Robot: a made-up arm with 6 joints.
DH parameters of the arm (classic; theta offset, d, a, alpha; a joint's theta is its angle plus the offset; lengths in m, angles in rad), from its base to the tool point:
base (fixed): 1.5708 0.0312 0 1.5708
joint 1: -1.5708 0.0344 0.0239 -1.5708
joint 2: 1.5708 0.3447 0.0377 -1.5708
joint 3: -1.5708 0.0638 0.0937 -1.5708
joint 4: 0 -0.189 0.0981 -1.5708
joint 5: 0 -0.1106 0.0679 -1.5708
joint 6: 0 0.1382 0.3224 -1.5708
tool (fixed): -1.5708 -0.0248 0 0
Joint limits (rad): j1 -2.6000..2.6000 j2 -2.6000..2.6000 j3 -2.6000..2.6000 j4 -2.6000..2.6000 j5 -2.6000..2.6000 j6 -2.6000..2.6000
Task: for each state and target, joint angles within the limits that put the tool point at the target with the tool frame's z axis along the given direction. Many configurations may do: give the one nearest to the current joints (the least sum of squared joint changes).
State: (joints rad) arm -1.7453 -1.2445 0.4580 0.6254 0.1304 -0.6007
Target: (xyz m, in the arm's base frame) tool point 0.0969 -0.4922 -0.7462 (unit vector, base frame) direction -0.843 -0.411 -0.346
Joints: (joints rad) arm -1.8034 -1.1992 0.8059 0.3686 -0.2368 -0.4749
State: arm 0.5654 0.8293 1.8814 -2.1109 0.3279 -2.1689
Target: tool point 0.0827 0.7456 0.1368 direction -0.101 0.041 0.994
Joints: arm 0.1919 0.6123 0.9740 -1.8386 -0.3066 -2.5472
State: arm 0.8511 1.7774 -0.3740 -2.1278 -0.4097 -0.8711
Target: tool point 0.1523 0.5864 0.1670 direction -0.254 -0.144 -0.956
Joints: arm 1.2890 2.1754 0.1289 -2.4902 0.1758 -0.7891
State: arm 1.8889 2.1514 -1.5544 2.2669 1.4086 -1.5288
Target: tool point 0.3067 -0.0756 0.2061 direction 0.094 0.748 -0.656
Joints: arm 2.2177 1.2938 -1.0021 2.6000 1.2880 -1.7778
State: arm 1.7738 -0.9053 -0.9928 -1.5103 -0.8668 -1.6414
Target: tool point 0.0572 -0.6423 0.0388 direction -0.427 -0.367 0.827
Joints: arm 2.4567 -1.0986 -0.5582 -1.1282 -1.2074 -1.8425
